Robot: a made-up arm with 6 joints. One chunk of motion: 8 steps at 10 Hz.
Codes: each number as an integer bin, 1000 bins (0 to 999) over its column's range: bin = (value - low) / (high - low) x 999, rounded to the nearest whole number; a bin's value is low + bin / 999 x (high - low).
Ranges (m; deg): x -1..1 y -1..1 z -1..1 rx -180..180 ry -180..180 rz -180..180
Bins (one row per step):
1: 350 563 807 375 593 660
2: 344 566 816 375 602 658
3: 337 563 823 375 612 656
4: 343 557 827 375 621 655
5: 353 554 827 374 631 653
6: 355 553 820 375 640 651
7: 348 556 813 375 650 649
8: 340 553 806 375 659 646
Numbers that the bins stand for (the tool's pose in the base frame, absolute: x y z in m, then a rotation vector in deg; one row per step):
1: -0.2993 0.1271 0.6156 -44.86 33.69 57.84
2: -0.3113 0.1331 0.6336 -44.86 36.94 57.12
3: -0.3253 0.1271 0.6476 -44.86 40.54 56.40
4: -0.3133 0.1151 0.6557 -44.86 43.78 56.04
5: -0.2933 0.1091 0.6557 -45.23 47.39 55.32
6: -0.2893 0.1071 0.6416 -44.86 50.63 54.59
7: -0.3033 0.1131 0.6276 -44.86 54.23 53.87
8: -0.3193 0.1071 0.6136 -44.86 57.48 52.79

